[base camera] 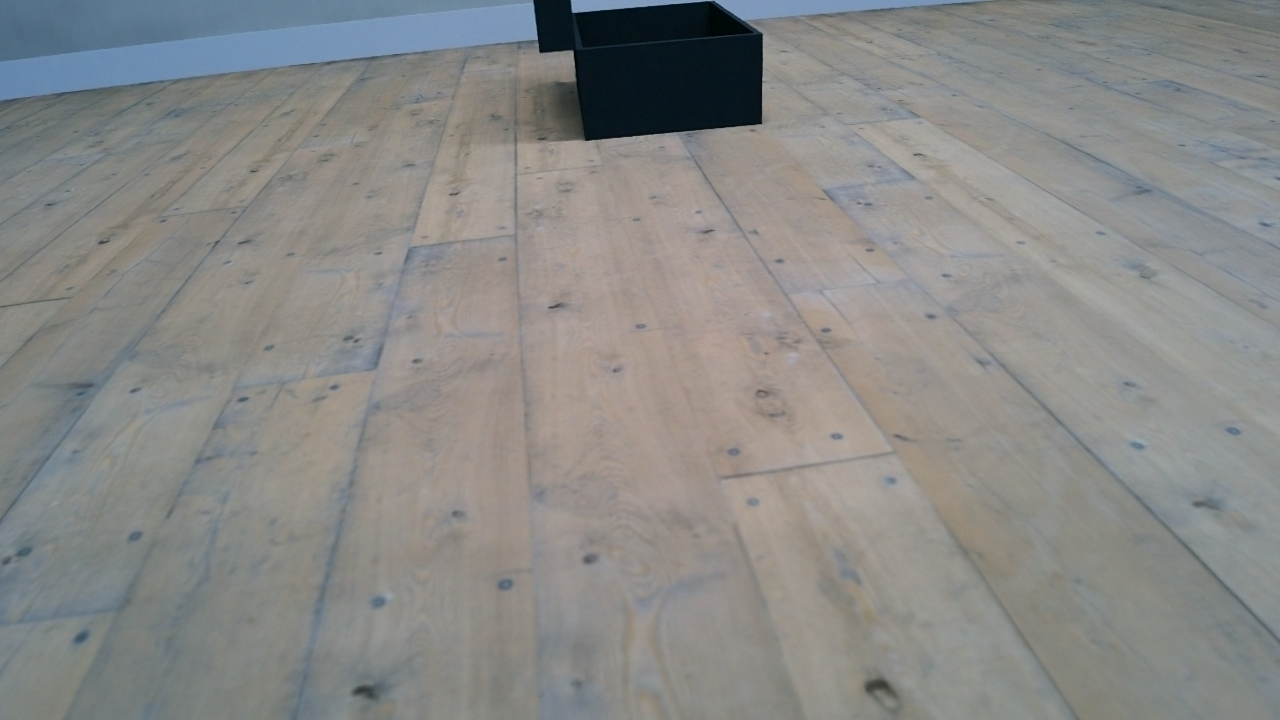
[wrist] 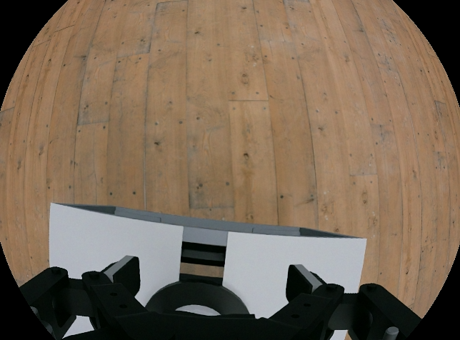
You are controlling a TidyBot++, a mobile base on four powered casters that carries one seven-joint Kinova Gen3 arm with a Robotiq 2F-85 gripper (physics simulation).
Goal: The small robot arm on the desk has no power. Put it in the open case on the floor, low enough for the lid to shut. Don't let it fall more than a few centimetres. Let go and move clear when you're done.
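Places are measured from the arm's base along level axes (x down, y ahead, z right), in metres.
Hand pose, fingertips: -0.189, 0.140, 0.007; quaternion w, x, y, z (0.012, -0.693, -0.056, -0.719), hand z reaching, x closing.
Observation:
Each offset is from my fingertips to the centre of the thing, as dx, dy, dz. "*": to the spot under its first point. Level surfaces: height alone.
The open case {* +0.518, +1.175, -0.005} (base camera: 669, 89) is a black box that stands on the floor near the wall, at the top of the base camera view. Part of its raised lid {* +0.414, +1.154, -0.166} (base camera: 554, 26) shows at its left side, cut off by the top edge of the view. The inside floor of the case is hidden by its front wall. The small robot arm and the desk do not show in either view. My gripper (wrist: 212, 278) is wide open with nothing between its fingers, above a white-topped platform at the bottom of the wrist view.
The white platform (wrist: 120, 237) has a grey edge, a slot in the middle and a dark ring; it looks like my own base. Wooden plank floor {dx +0.585} (base camera: 626, 402) (wrist: 225, 125) stretches ahead of it. A wall with a pale baseboard (base camera: 268, 44) runs behind the case.

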